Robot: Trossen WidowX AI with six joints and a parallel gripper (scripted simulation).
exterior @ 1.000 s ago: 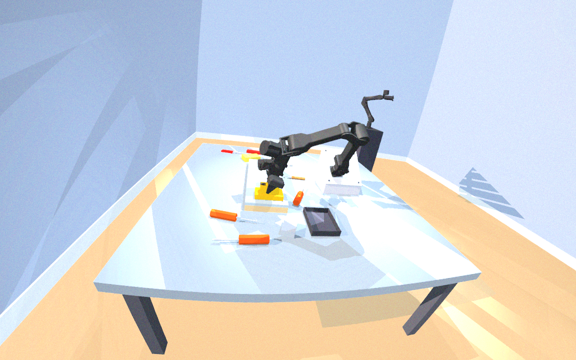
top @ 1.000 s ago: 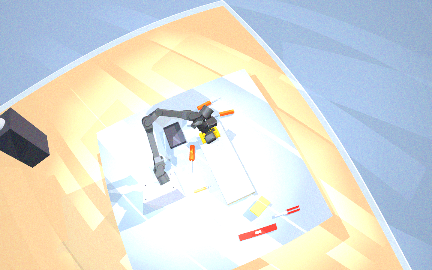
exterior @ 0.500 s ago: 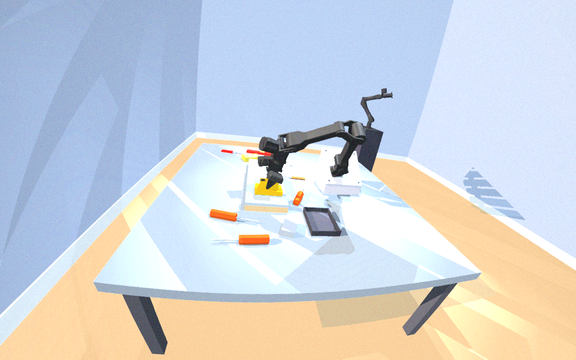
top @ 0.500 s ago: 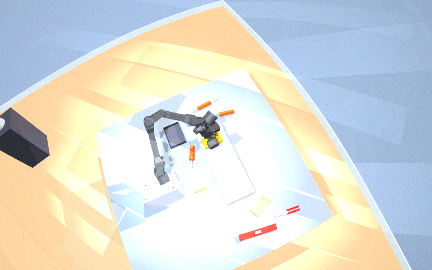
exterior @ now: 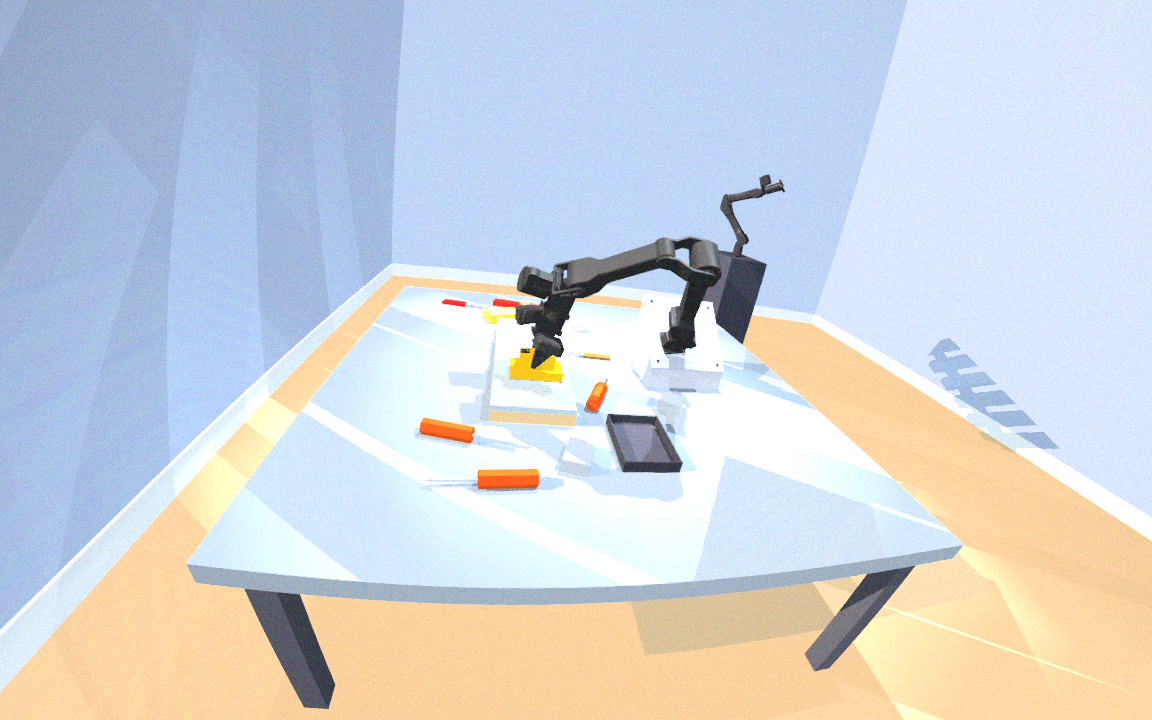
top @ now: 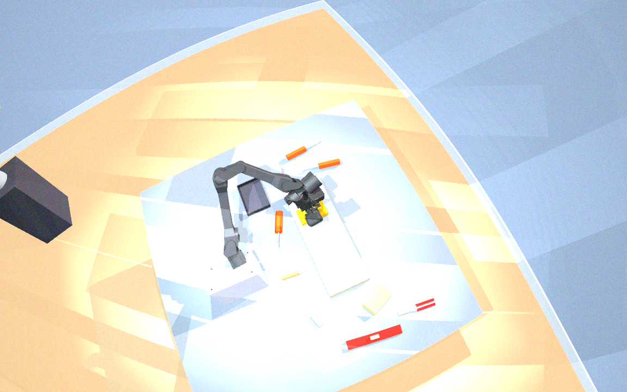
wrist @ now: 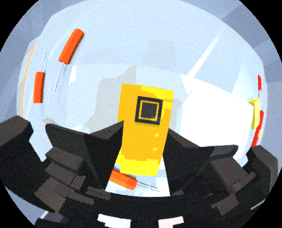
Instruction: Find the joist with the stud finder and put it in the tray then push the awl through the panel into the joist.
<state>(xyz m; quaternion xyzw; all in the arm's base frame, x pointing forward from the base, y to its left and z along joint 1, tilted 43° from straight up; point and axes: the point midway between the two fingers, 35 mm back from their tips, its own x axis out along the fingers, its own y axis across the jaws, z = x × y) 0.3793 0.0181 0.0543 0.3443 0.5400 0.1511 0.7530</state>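
My gripper tip is 25 cm to the right of the dark tray, 19 cm past it and 5 cm above it. Round my gripper tip: awl (20 cm behind, 18 cm to the right, 6 cm below); stud finder (2 cm above, 1 cm ahead); square light (3 cm above, 2 cm ahead).
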